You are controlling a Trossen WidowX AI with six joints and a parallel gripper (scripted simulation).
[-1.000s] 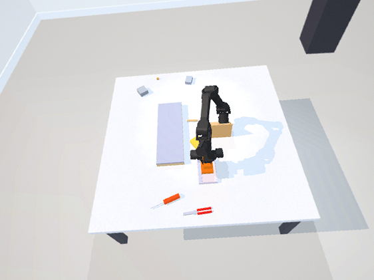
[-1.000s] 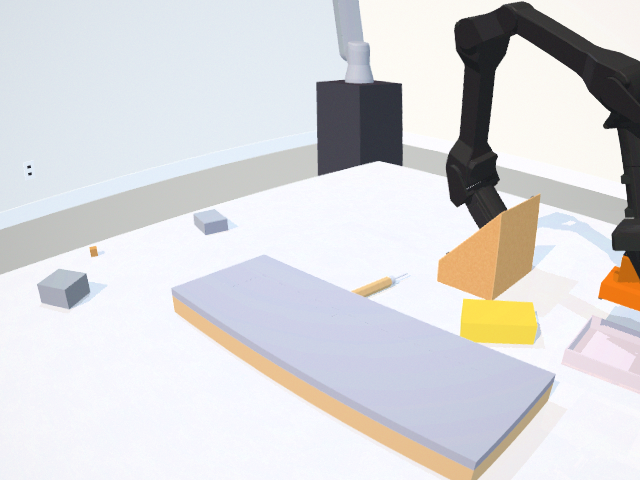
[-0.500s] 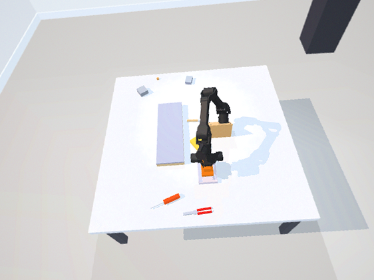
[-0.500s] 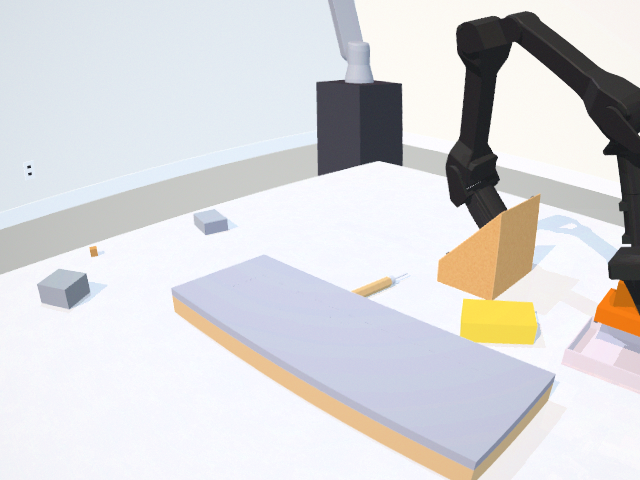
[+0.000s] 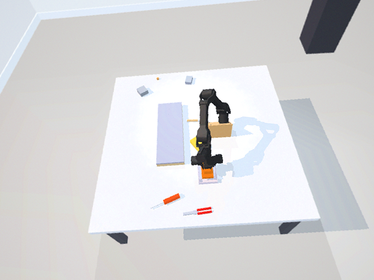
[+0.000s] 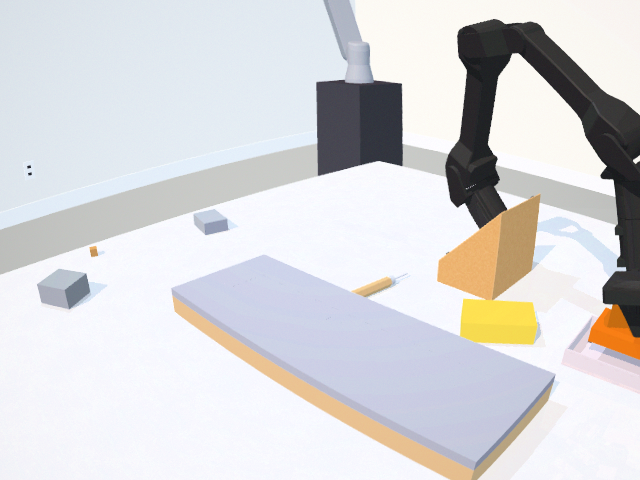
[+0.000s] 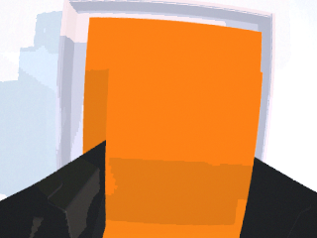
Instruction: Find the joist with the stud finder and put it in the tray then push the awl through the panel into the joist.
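Right now the orange stud finder is 2 cm to the right of my gripper tip and 2 cm above it. Round my gripper tip: red-handled tool: 7 cm ahead, 25 cm to the left, 5 cm below; then yellow block: 5 cm ahead, 21 cm to the right, 4 cm below; then pale pink tray: 1 cm to the right, 4 cm below.
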